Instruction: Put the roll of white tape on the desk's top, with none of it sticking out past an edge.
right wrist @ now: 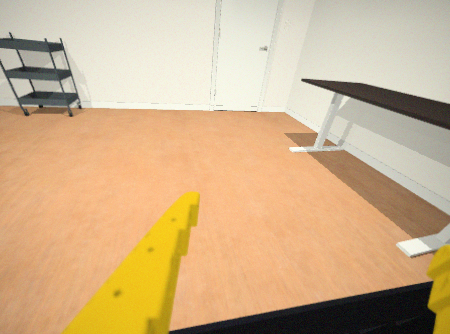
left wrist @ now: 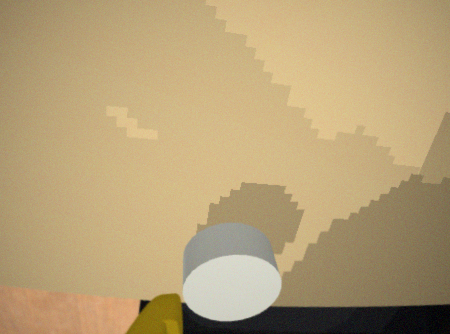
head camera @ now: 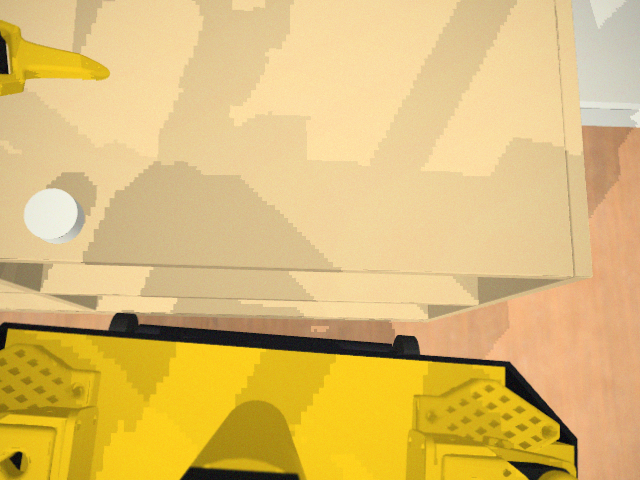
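Note:
The roll of white tape (head camera: 50, 213) (left wrist: 231, 287) lies flat on a light wooden shelf unit's top (head camera: 392, 222) (left wrist: 150, 190), near its front edge at the left of the head view. My left gripper (head camera: 103, 72) (left wrist: 169, 306) is open and empty; one jaw shows, above the wooden top. In the head view it is farther back than the roll, and in the left wrist view the roll is just right of the jaw tip, apart from it. My right gripper (right wrist: 318, 221) is open and empty, far from the roll. The desk (right wrist: 395, 101) has a dark top and white legs, at the right of the right wrist view.
My yellow cart deck (head camera: 361, 392) is in front of the shelf unit, with a narrow strip of floor between. The right wrist view shows a dark three-tier trolley (right wrist: 45, 98) at the left, a white door (right wrist: 245, 65) at the back and wooden floor (right wrist: 210, 155) before the desk.

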